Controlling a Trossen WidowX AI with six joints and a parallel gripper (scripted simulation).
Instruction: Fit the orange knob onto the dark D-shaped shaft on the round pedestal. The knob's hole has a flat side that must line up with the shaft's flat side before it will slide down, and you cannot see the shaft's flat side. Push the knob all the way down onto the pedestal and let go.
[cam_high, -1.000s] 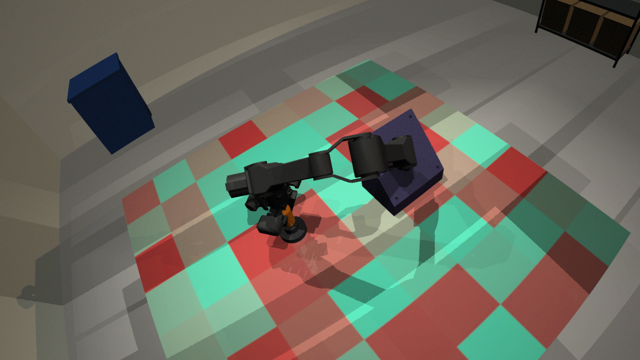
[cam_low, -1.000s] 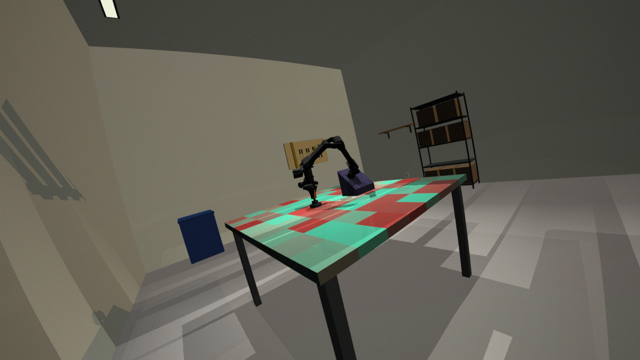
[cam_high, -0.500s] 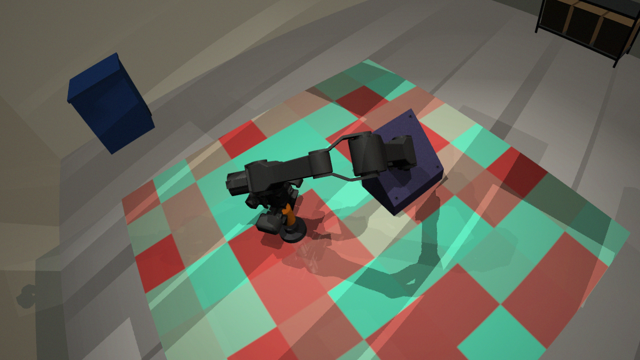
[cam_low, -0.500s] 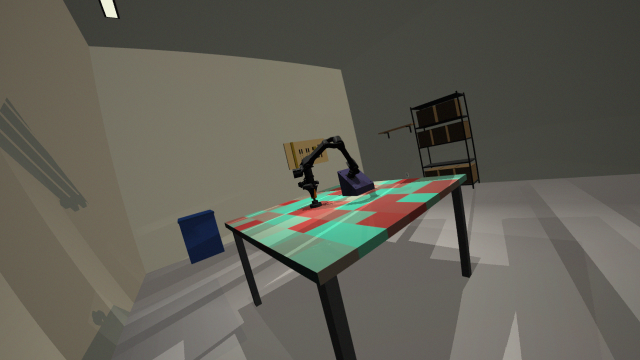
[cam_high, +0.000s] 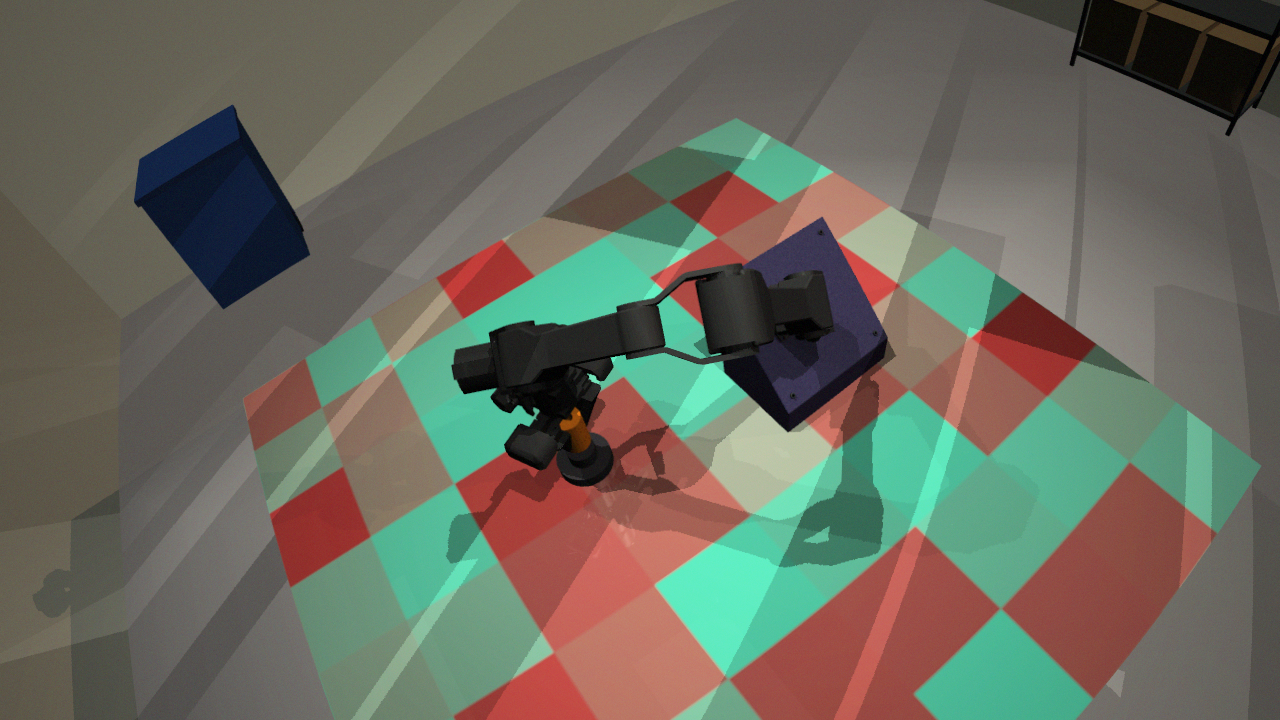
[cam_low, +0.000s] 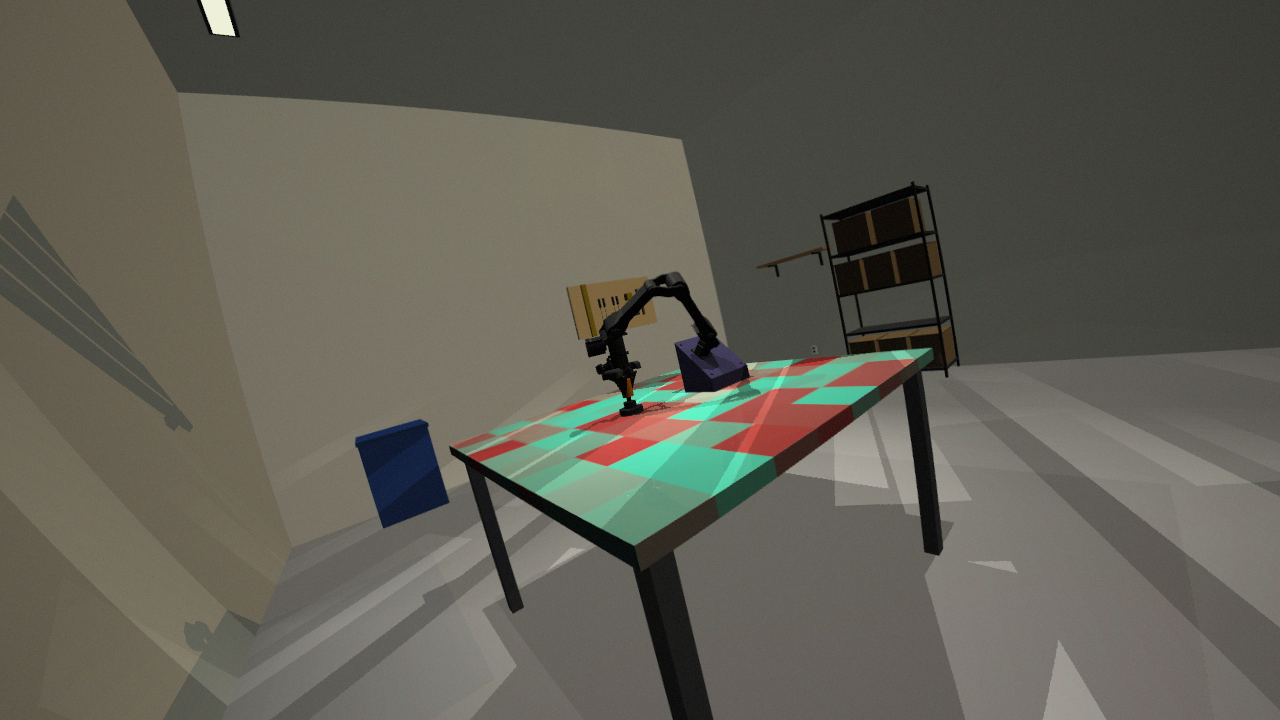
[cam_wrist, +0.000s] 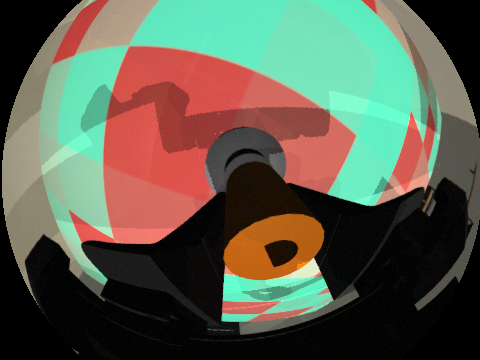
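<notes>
The orange knob is 2 cm above my gripper tip. From my gripper tip the other things lie so: round dark pedestal (4 cm below).
</notes>
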